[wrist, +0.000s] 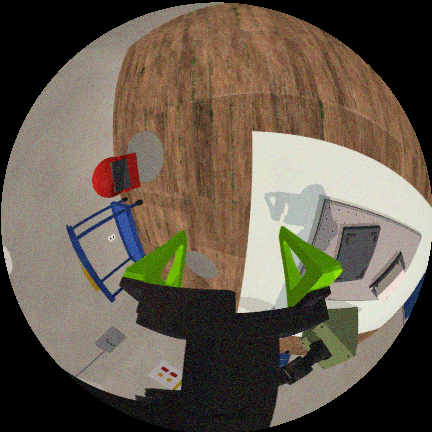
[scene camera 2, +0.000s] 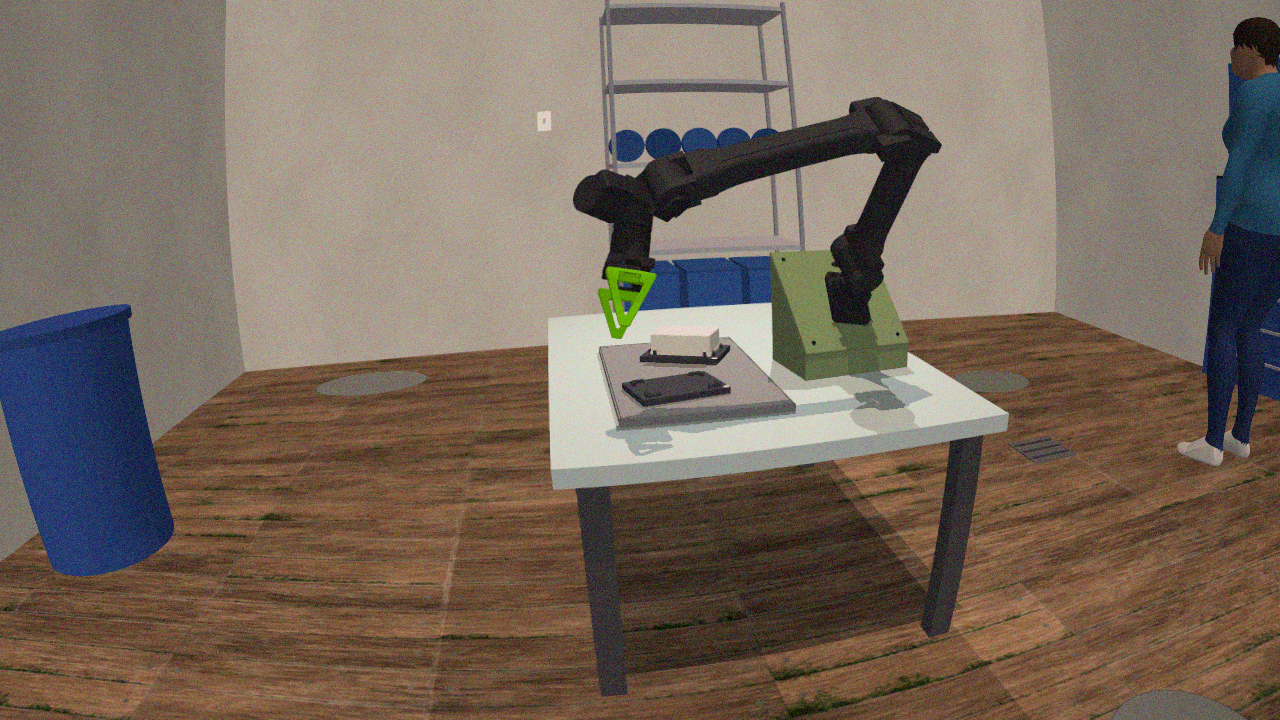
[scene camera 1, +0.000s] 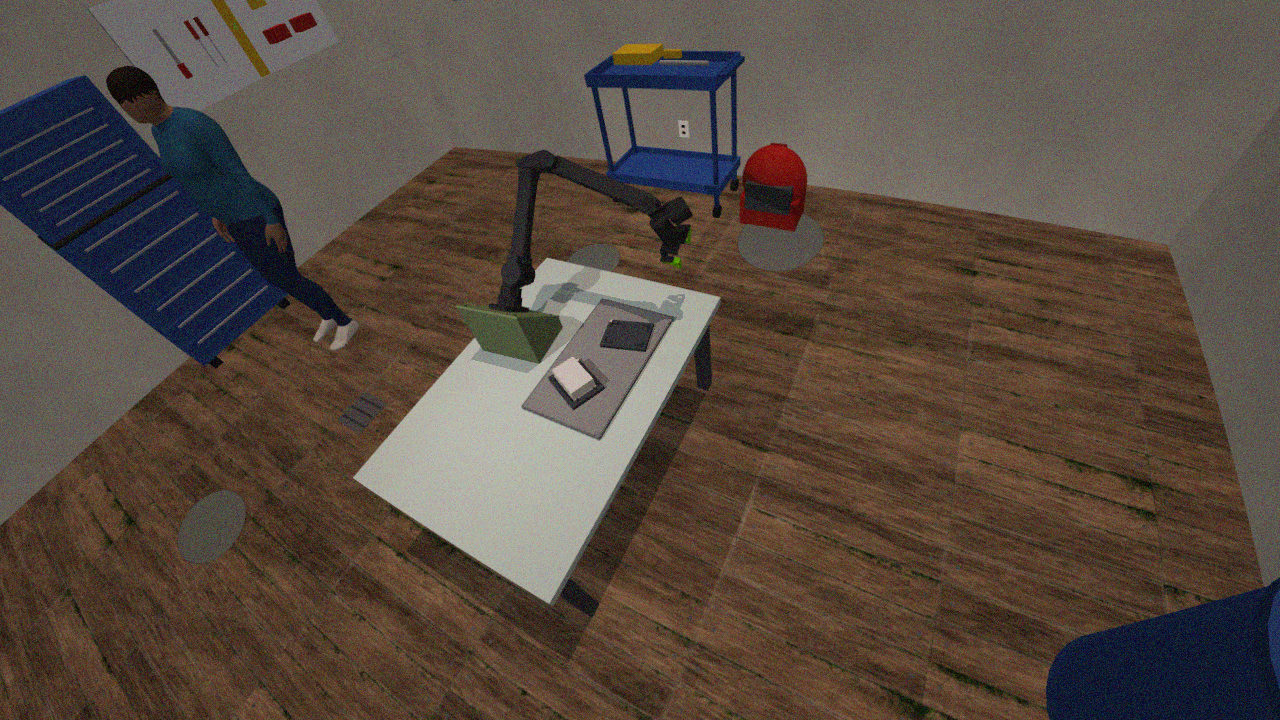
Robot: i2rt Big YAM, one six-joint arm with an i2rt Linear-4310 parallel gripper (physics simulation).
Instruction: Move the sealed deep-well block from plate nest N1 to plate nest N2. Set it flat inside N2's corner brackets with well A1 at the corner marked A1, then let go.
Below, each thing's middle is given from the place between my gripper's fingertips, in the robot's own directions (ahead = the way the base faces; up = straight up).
Right now the dark nest point(wrist: 357, 243) is 11 cm behind my hand, 27 cm to the right of it and 16 cm below it. From my hand the other things lie so: white block point(scene camera 2: 668, 340): 16 cm behind, 52 cm to the right, 14 cm below; then grey perforated plate point(scene camera 2: 750, 387): 14 cm behind, 40 cm to the right, 18 cm below.
